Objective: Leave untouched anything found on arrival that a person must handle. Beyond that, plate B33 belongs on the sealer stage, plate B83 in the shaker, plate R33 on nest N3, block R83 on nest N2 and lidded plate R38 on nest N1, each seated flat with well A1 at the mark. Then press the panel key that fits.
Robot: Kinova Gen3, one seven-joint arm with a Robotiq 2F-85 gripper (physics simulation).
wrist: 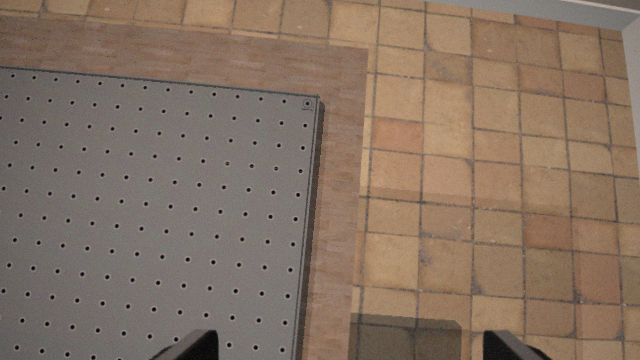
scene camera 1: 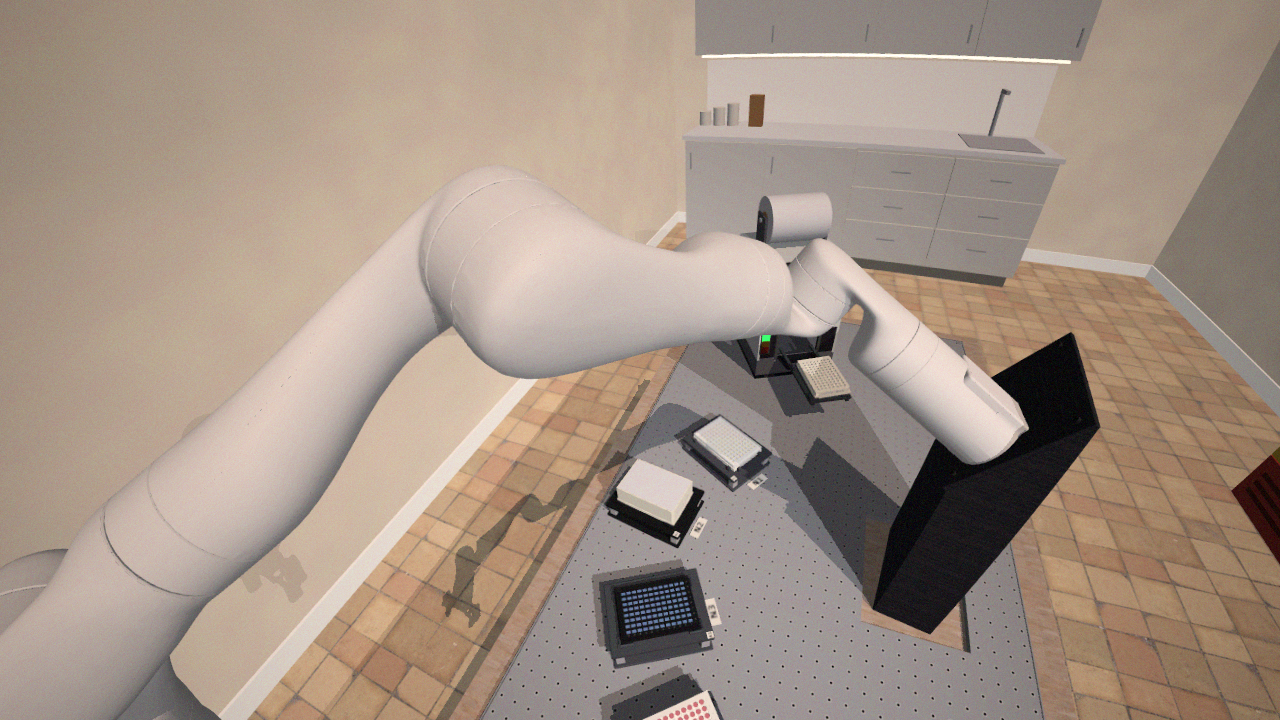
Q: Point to a white block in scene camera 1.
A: At 659, 493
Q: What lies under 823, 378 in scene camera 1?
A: A beige plate.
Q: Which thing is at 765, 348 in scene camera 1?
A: A sealer.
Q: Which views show the white plate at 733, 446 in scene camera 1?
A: Scene camera 1 only.
